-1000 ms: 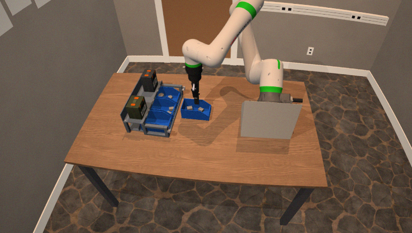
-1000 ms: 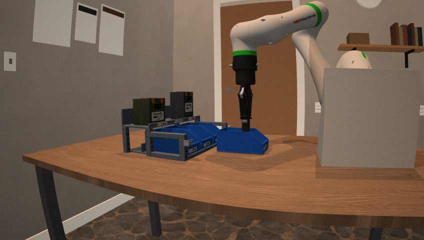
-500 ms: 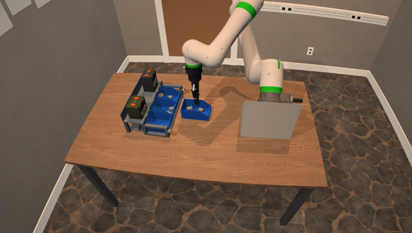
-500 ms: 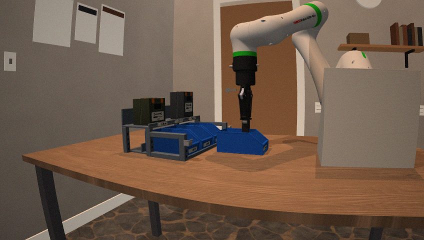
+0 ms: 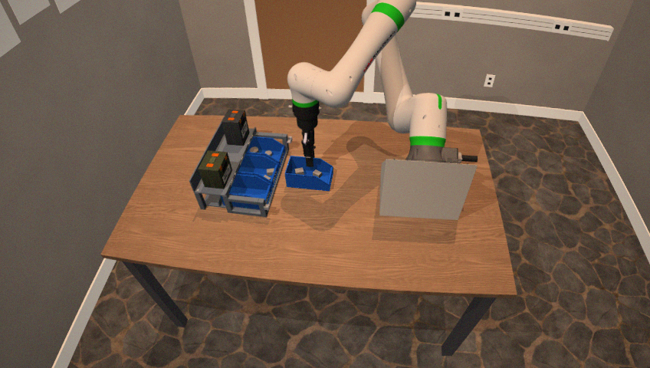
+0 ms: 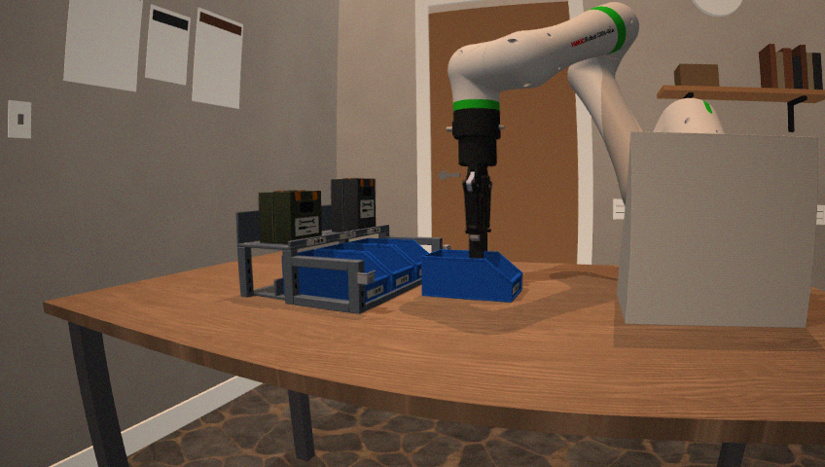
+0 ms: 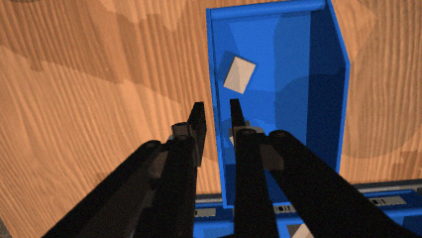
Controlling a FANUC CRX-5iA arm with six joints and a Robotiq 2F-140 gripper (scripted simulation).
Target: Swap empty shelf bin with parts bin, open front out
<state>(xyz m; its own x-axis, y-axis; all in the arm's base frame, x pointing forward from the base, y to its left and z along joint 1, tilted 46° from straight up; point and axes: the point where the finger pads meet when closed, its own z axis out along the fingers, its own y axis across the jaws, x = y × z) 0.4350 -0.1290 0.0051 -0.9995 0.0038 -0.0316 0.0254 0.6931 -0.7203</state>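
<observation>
Now: hand 70 mm above the tan part, 30 mm past it and 20 mm to the right of it. Round my hand: black box 310 mm ahead, 90 mm above, 60 mm to the right; then grey shelf 250 mm ahead, 60 mm to the left, 10 mm below.
</observation>
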